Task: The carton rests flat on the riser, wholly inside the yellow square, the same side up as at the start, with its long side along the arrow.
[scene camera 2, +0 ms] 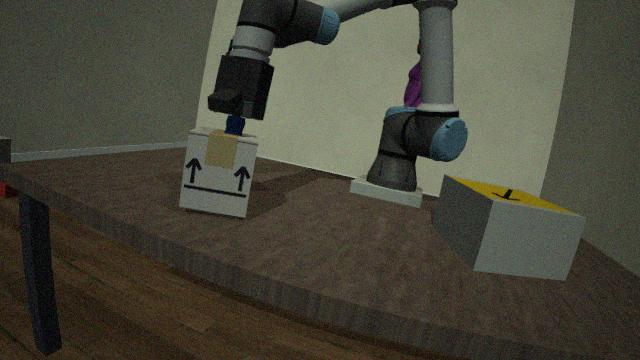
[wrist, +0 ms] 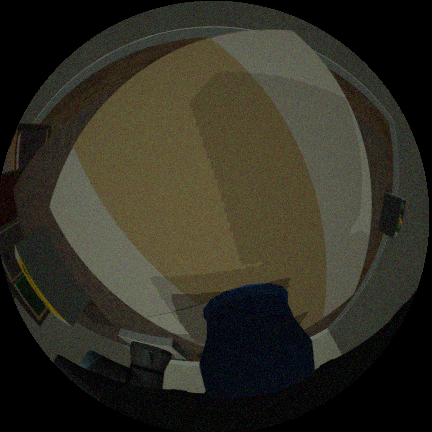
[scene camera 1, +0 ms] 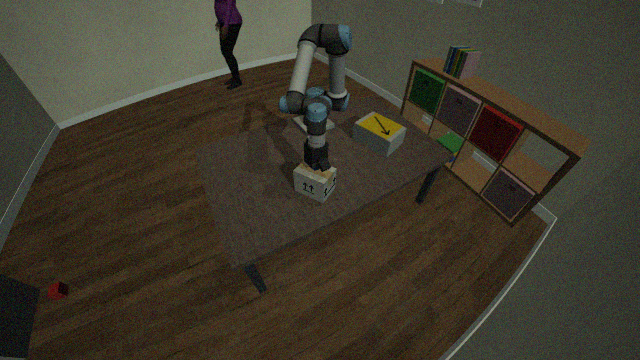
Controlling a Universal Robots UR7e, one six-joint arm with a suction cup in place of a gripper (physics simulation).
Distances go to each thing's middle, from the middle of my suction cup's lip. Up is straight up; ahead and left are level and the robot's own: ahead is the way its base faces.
Scene:
Right now the carton (scene camera 2: 218, 169) is 70 mm below my suction cup, 10 mm to the right of it and 10 mm ahead of it. Round my suction cup: riser (scene camera 1: 378, 133) (530 mm to the left, 90 mm below, 80 mm behind).

